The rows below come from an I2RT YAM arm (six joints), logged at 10 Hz.
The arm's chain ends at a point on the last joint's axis. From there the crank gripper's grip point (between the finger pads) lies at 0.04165 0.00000 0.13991 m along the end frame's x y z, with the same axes.
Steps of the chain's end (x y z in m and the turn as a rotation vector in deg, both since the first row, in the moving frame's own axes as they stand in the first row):
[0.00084, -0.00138, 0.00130, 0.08, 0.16, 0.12]
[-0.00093, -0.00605, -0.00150, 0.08, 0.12, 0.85]
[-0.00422, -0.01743, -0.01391, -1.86, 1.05, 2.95]
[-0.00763, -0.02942, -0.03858, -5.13, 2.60, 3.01]
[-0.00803, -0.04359, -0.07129, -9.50, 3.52, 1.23]
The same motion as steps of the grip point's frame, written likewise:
[0.00123, -0.00149, 0.00118, 0.08, 0.16, 0.12]
[-0.00064, -0.00563, -0.00159, 0.08, 0.12, 0.85]
[-0.00184, -0.01069, -0.01480, -1.86, 1.05, 2.95]
[-0.00172, -0.01465, -0.04127, -5.13, 2.60, 3.01]
[0.00018, -0.01974, -0.07609, -9.50, 3.52, 1.23]

